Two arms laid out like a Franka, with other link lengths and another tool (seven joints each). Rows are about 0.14 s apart.
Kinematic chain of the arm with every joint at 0, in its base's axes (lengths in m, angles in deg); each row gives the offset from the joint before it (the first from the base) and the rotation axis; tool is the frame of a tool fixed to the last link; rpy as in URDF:
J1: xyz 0 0 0.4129 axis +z
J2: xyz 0 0 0 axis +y
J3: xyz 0 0 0.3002 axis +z
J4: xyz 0.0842 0 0 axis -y
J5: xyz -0.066 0 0.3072 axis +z
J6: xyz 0 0 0 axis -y
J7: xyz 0.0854 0 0 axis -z
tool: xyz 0.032 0.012 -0.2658 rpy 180 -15.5 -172.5
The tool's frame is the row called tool.
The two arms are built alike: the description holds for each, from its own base.
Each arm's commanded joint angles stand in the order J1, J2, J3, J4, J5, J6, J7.
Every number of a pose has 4 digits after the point. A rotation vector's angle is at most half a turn.
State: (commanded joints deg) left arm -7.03 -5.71 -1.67 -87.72 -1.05 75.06 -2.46; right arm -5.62 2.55 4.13 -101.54 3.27 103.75 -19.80
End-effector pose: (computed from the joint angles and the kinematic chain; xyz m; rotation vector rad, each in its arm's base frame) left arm 0.4290 -0.0578 0.5499 0.0268 -2.7488 -0.0031; right arm 0.5225 0.0216 0.4336 0.6358 -2.8157 0.0011
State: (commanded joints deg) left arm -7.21 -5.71 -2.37 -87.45 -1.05 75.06 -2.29; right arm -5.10 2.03 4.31 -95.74 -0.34 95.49 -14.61
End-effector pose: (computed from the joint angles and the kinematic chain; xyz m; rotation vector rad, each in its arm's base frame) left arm 0.4289 -0.0648 0.5516 0.0017 -2.7537 -0.0082; right arm 0.5109 0.0110 0.4637 0.5277 -2.7860 0.0650
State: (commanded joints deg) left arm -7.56 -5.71 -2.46 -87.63 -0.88 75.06 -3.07; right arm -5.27 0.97 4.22 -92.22 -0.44 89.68 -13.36
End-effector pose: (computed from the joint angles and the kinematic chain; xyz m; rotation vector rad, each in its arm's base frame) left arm 0.4279 -0.0667 0.5505 0.0117 -2.7512 -0.0137; right arm 0.4972 0.0078 0.4881 0.4872 -2.7707 0.0587
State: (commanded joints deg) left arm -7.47 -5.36 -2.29 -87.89 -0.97 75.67 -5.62; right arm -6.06 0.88 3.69 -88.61 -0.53 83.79 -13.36
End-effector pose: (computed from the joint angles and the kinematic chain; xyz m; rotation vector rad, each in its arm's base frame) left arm 0.4307 -0.0641 0.5471 0.0795 -2.7500 -0.0049; right arm 0.4825 -0.0035 0.5046 0.4504 -2.7384 0.0443
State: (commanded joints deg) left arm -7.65 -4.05 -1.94 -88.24 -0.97 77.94 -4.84; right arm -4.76 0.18 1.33 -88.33 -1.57 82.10 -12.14
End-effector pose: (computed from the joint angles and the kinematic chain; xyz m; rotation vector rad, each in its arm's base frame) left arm 0.4437 -0.0653 0.5380 0.0647 -2.7605 -0.0007; right arm 0.4741 -0.0176 0.5095 0.3880 -2.7306 0.0589
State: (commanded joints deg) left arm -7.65 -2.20 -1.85 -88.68 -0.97 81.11 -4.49; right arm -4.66 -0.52 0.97 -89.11 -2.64 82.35 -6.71
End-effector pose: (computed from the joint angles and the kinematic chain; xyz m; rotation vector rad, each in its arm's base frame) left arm 0.4614 -0.0675 0.5251 0.0587 -2.7755 0.0049; right arm 0.4724 -0.0276 0.5102 0.2443 -2.7456 0.0738
